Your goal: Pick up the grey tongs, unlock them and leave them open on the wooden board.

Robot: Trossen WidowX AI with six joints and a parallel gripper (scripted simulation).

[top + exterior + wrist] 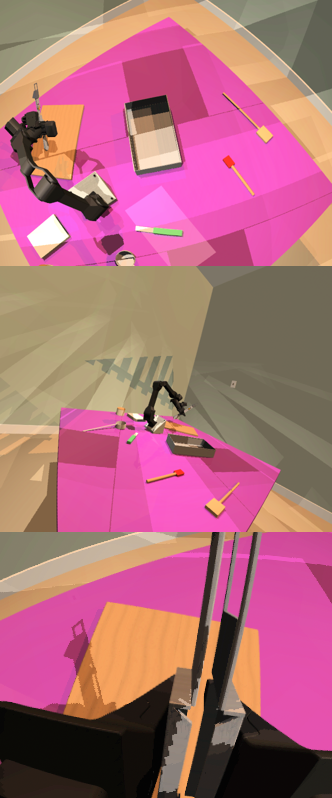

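Right now the wooden board is 14 cm below my gripper tip, 2 cm behind it and 1 cm to the right of it. From my gripper tip the other things lie so: white block (35 cm to the right, 32 cm behind, 13 cm below); green-handled tool (62 cm to the right, 14 cm below, 7 cm ahead).
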